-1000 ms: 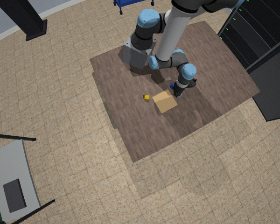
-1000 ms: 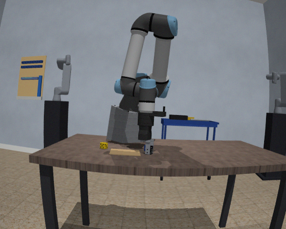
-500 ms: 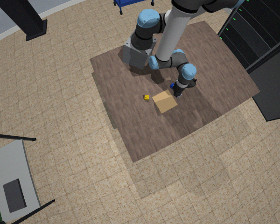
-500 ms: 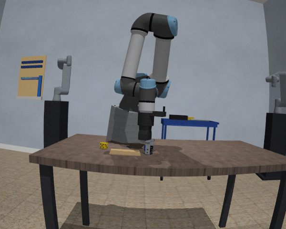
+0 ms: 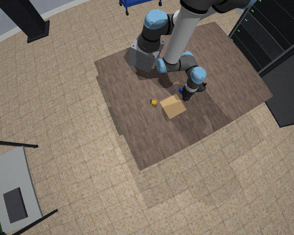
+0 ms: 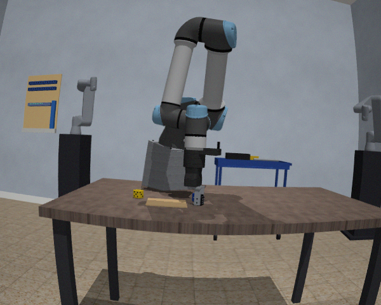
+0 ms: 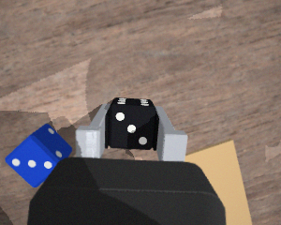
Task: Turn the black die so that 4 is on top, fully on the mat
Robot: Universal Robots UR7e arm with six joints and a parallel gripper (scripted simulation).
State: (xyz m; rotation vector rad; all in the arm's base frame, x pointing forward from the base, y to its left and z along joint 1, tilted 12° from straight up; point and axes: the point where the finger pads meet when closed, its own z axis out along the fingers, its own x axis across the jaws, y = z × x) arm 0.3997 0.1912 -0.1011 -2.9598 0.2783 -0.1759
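Now: the black die right at my hand. Also, from my hand: blue die: 70 mm behind, 20 mm to the right; then tan mat: 110 mm to the right, 30 mm ahead, 20 mm below; then yellow die: 230 mm to the right, 30 mm behind.
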